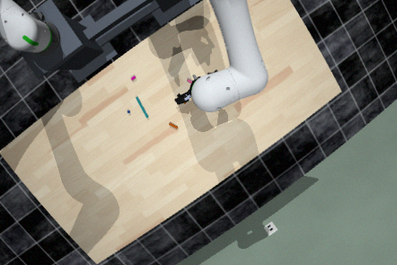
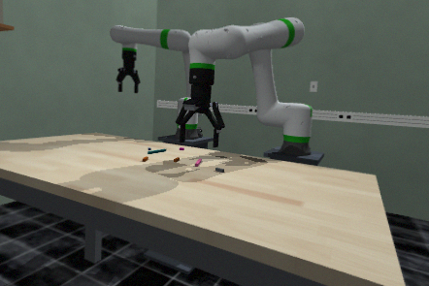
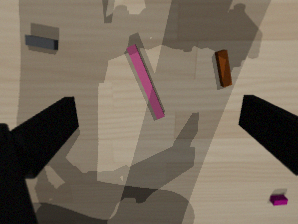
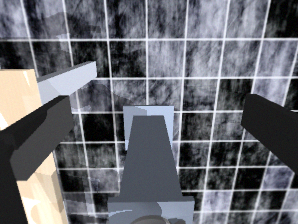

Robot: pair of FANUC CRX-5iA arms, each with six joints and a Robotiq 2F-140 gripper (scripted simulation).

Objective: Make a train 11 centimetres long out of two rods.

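Observation:
The magenta rod is 200 mm to the right of my left hand, 170 mm behind it and 70 mm below it. From my left hand the other things lie so: grey rod 120 mm to the left, 70 mm below, 50 mm ahead; pink rod 70 mm below, 10 mm to the left, 10 mm ahead; turquoise rod 240 mm to the right, 70 mm below, 40 mm behind.

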